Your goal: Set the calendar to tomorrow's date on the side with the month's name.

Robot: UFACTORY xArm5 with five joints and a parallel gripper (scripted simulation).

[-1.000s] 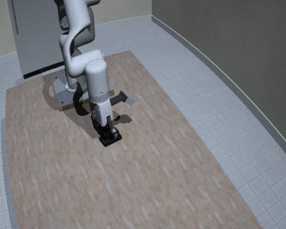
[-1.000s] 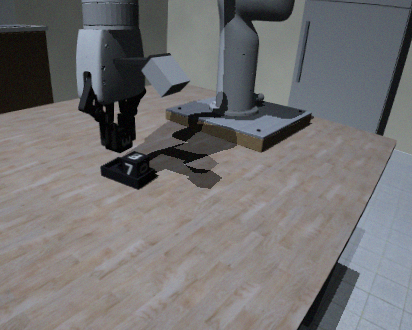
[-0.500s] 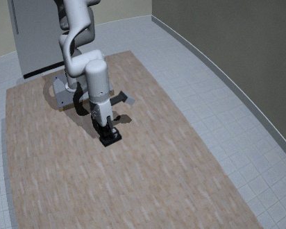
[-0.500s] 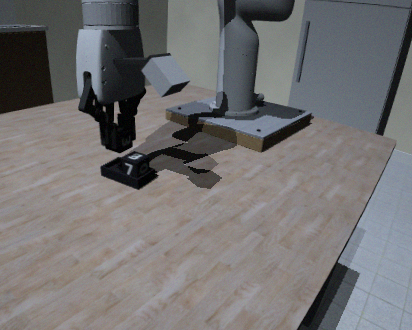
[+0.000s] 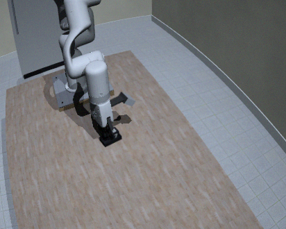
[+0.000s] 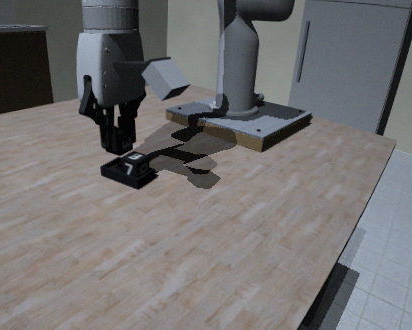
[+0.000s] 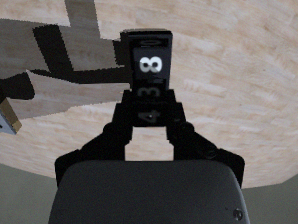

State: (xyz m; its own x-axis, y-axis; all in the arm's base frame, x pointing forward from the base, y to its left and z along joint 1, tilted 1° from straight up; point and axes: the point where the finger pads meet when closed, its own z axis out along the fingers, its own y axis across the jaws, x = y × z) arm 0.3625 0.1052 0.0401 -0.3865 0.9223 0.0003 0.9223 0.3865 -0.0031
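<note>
Right now the tray is 60 mm below my hand, 20 mm to the left of it and 10 mm behind it.
</note>
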